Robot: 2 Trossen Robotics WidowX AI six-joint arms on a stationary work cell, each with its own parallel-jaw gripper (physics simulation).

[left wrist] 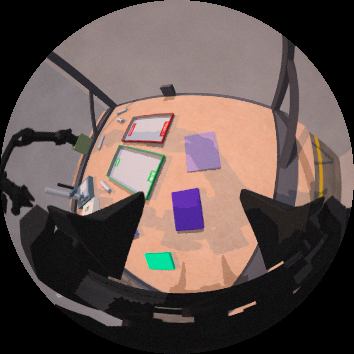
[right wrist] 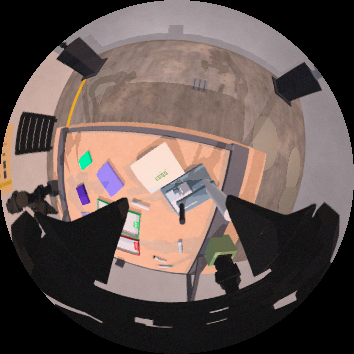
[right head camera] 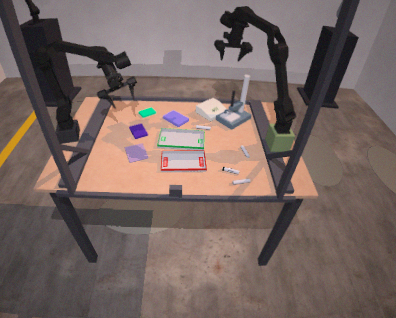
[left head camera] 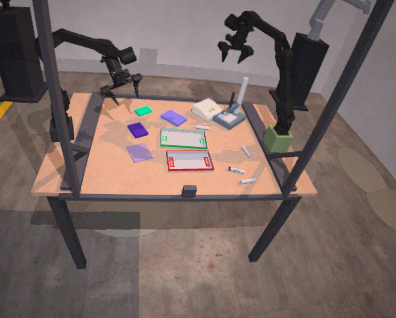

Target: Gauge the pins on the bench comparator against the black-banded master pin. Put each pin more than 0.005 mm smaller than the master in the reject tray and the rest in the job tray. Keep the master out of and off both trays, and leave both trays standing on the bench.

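Frame: origin at the left arm's base, x ahead, y left, z up, level; millimetres.
Seen in the pictures: left gripper, fingertip midpoint: (left wrist: 194, 195) (right wrist: 55, 211) (right head camera: 124, 104) (left head camera: 128, 102); right gripper, fingertip midpoint: (left wrist: 33, 202) (right wrist: 177, 201) (right head camera: 229, 60) (left head camera: 230, 62); left arm's base at its link origin: (right wrist: 49, 188) (right head camera: 66, 126); right arm's base at its link origin: (left wrist: 75, 140) (right wrist: 222, 258) (right head camera: 282, 129) (left head camera: 281, 131).
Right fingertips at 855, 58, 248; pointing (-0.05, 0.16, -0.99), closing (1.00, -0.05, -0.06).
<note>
Offsets run from my right fingertips to a thing's middle, as dx, dy, dz. "pt": to the spot under its first point.
The black-banded master pin @[-130, -470, -305] (left head camera: 236, 170) (right head camera: 231, 171) lies at the front right of the bench. Three plain pins lie apart: one pin @[-109, -542, -305] (left head camera: 248, 181) (right head camera: 241, 181) in front of it, one pin @[-17, -364, -305] (left head camera: 246, 151) (right head camera: 244, 151) behind it, and one pin @[-161, -138, -305] (left head camera: 202, 128) (right head camera: 203, 128) behind the green job tray @[-294, -211, -304] (left head camera: 183, 138) (right head camera: 181, 138). The red reject tray @[-321, -366, -305] (left head camera: 190, 161) (right head camera: 183, 161) stands in front. Both trays look empty. The comparator @[pt +3, -122, -274] (left head camera: 229, 118) (right head camera: 233, 119) stands at the back right. My right gripper (left head camera: 231, 61) (right wrist: 177, 201) is open, high above it. My left gripper (left head camera: 128, 99) (left wrist: 194, 195) is open above the back left.
A white readout box @[pt -108, -23, -269] (left head camera: 204, 109) (right wrist: 156, 167) stands beside the comparator; its digits are blurred. A violet block @[-287, -29, -304] (left head camera: 173, 118), a green block @[-433, +67, -307] (left head camera: 143, 111), a dark purple block @[-499, -100, -306] (left head camera: 138, 130) and a lilac square @[pt -525, -261, -310] (left head camera: 139, 152) lie left. Frame posts rise at the bench sides.
</note>
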